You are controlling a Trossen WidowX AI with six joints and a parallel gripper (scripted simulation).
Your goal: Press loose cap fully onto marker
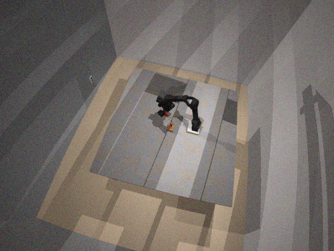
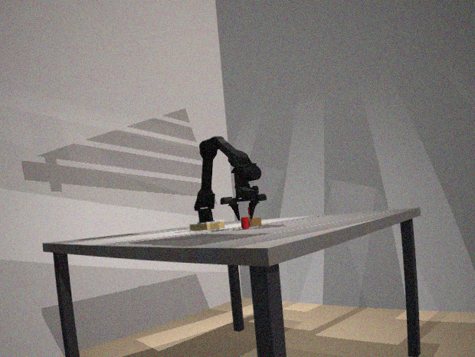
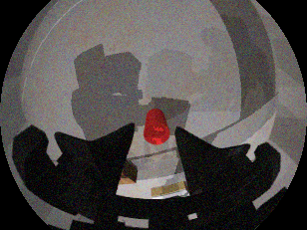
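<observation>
My gripper tip is 1 cm above the red cap. Round my gripper tip: tan holder block 14 cm to the left, 8 cm behind, 2 cm below.
</observation>
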